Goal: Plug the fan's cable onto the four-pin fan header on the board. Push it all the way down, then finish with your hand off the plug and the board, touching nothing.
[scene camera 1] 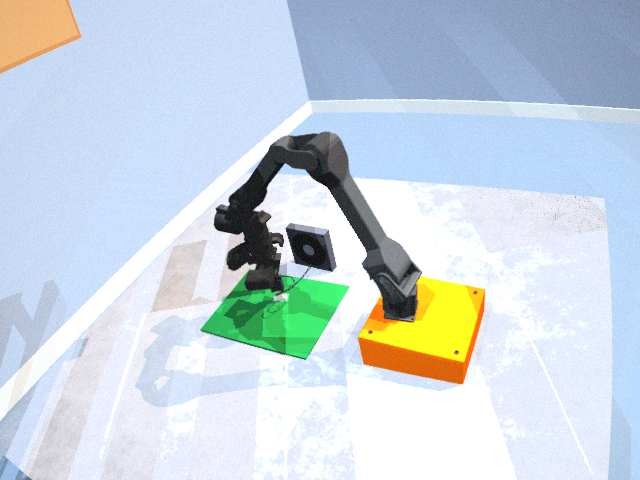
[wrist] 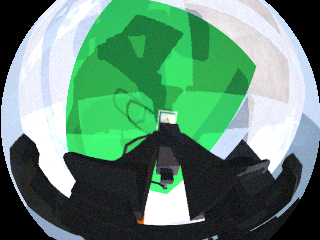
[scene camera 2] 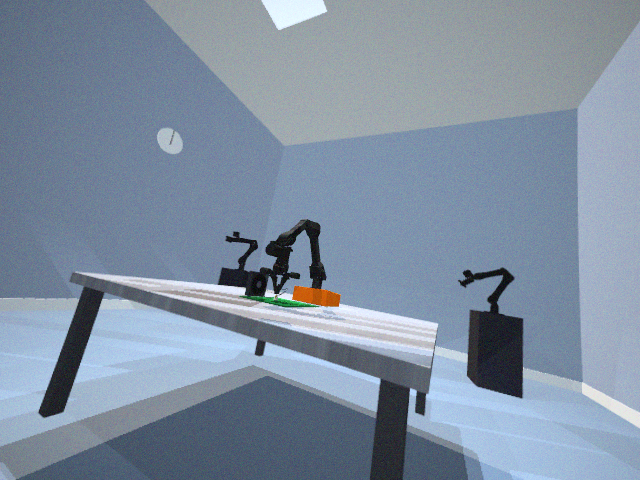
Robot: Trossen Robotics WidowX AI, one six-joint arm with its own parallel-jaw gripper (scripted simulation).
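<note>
My gripper (scene camera 1: pixel 274 286) (wrist: pixel 168 136). Green board (scene camera 1: pixel 293 326) (wrist: pixel 129 66). Dark square fan (scene camera 1: pixel 309 244).
</note>
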